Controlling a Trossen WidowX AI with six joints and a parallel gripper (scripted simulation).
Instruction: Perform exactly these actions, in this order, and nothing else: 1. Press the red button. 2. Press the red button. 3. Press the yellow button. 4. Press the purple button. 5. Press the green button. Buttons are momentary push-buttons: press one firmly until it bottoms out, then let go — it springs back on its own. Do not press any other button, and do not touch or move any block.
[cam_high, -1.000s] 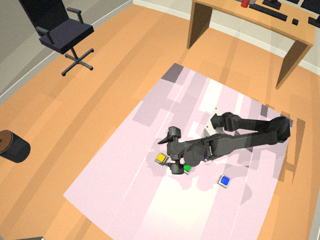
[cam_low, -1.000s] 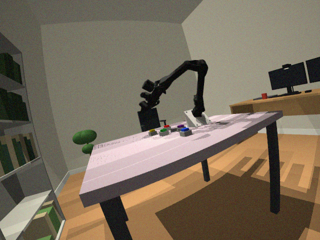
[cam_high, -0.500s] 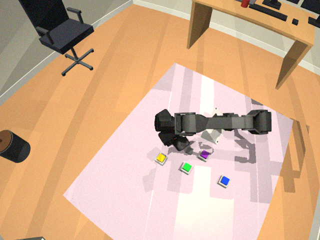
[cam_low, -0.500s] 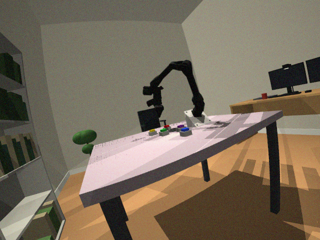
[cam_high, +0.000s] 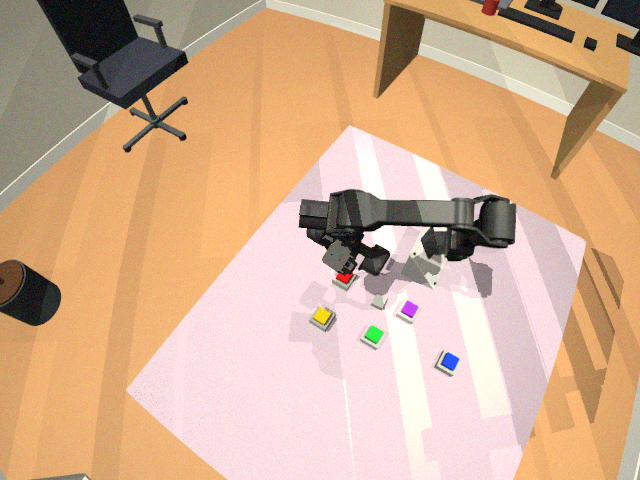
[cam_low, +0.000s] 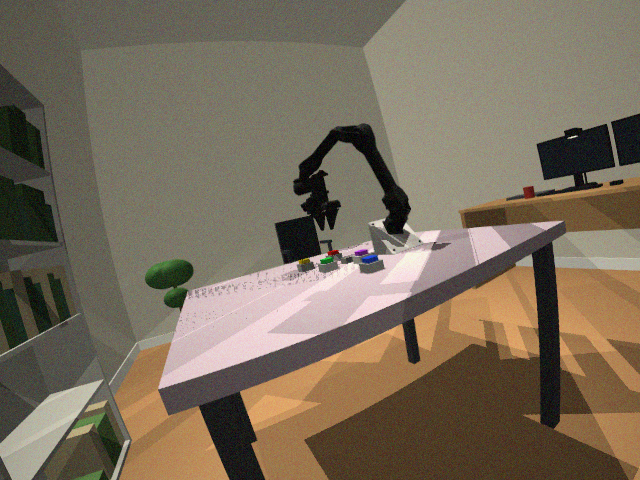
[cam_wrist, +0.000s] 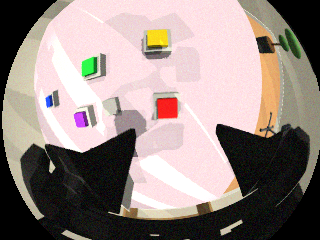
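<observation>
The red button lies 90 mm below my gripper tip. Round my gripper tip: yellow button: 120 mm ahead, 90 mm below, 30 mm to the left; green button: 160 mm to the left, 90 mm below, 80 mm ahead; small grey block: 110 mm to the left, 110 mm below, 10 mm behind.
</observation>
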